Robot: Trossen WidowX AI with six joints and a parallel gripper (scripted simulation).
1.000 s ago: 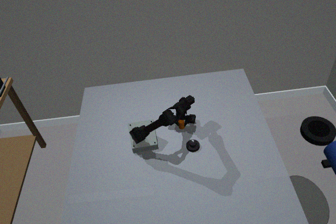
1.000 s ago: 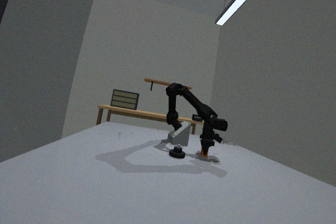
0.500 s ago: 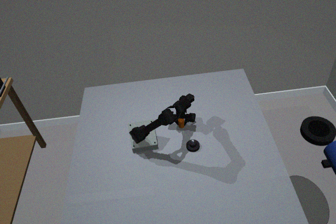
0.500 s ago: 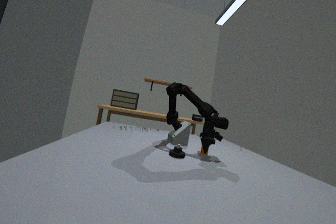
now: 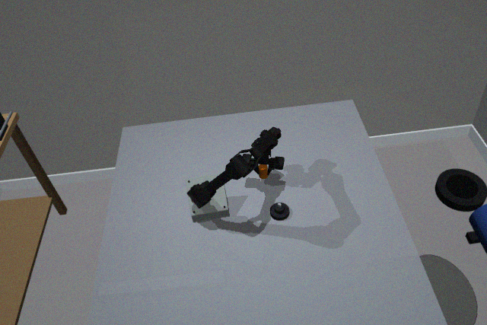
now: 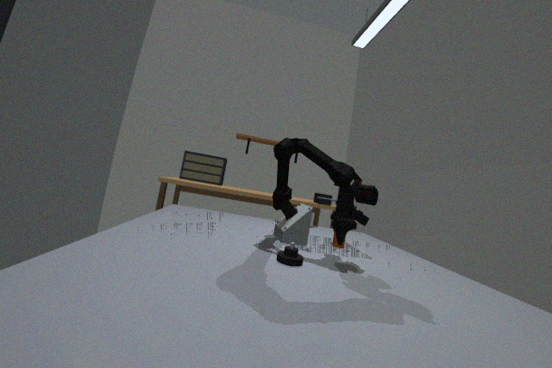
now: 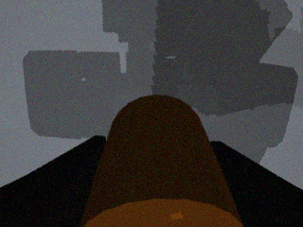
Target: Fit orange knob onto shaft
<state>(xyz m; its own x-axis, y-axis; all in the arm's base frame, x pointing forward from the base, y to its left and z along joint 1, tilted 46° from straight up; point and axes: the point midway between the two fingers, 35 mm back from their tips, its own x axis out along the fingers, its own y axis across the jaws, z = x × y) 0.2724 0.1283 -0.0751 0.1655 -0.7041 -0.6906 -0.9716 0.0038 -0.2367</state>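
The round black pedestal lies 170 mm to the right of my gripper tip, 70 mm ahead of it and 30 mm below it. Also, from my gripper tip: orange knob (30 mm above).
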